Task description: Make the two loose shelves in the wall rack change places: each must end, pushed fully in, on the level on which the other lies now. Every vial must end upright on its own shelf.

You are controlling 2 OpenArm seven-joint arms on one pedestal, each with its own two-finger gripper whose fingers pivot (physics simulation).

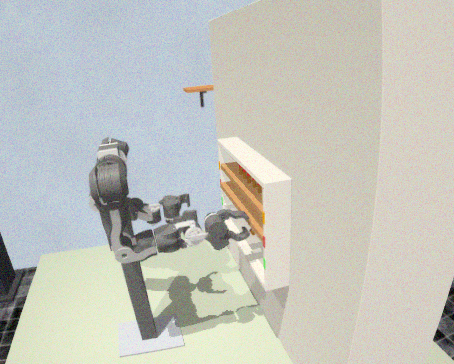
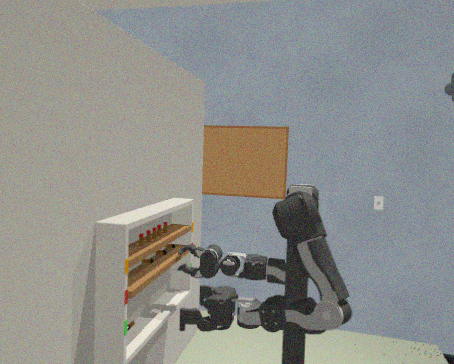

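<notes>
In the white wall rack [image 1: 277, 230] [image 2: 111, 280], the upper wooden shelf [image 1: 244, 191] [image 2: 160, 243] is at the orange marks and carries several upright red-capped vials [image 2: 154, 233]. The lower wooden shelf [image 1: 242, 206] [image 2: 150, 280] is at the red marks. Several black-capped vials [image 2: 149, 260] on it seem to lie on their sides. Another black-capped vial [image 2: 131, 325] lies tilted at the bottom level. My right gripper [image 1: 246, 225] [image 2: 181, 259] is partly open and empty, close to the lower shelf's front. My left gripper [image 1: 190, 207] [image 2: 192, 306] is open and empty, farther back from the rack.
The rack hangs on a beige wall [image 1: 310, 100] [image 2: 55, 150]. Its bottom board [image 2: 157, 320] is below the lower shelf, near green marks. A brown board [image 2: 245, 162] hangs on the blue wall behind. My arms' pedestal [image 1: 139, 300] stands in front of the rack.
</notes>
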